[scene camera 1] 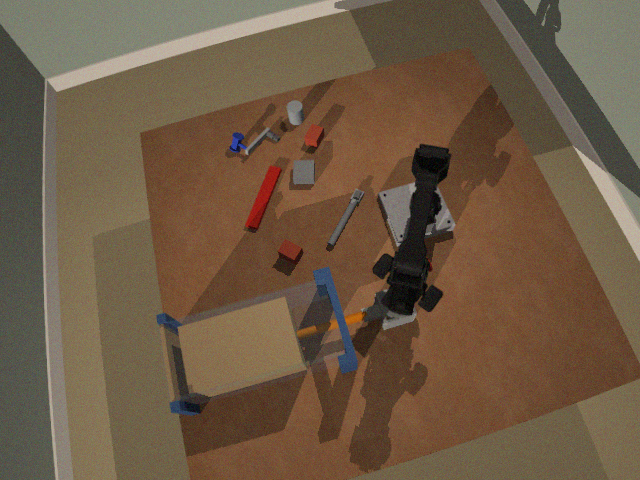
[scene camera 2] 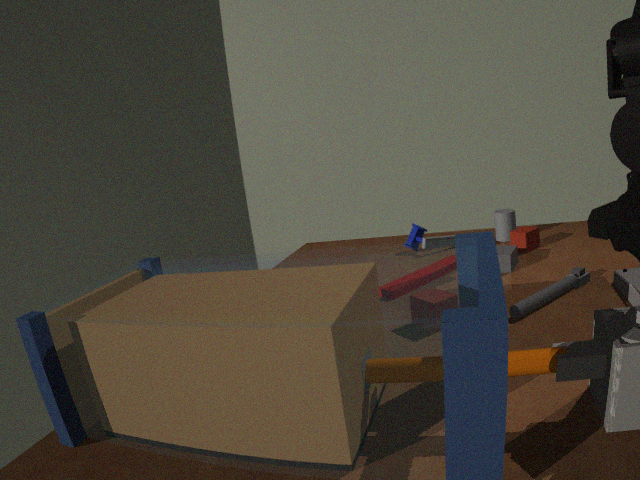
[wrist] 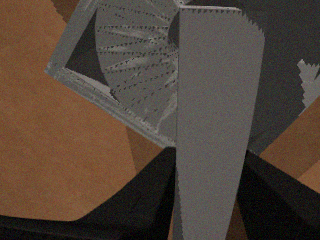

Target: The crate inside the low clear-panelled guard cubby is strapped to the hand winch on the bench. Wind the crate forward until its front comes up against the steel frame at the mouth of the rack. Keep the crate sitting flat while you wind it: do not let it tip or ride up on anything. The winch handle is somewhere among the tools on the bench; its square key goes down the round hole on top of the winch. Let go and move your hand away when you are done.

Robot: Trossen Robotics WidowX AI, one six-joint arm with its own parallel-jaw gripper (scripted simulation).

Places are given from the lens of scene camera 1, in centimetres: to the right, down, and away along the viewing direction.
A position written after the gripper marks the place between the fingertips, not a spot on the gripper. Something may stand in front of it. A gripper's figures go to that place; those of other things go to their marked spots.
gripper (scene camera 1: 405, 290): 24, 14, 126
long red bar (scene camera 1: 258, 209): -20, -10, 148
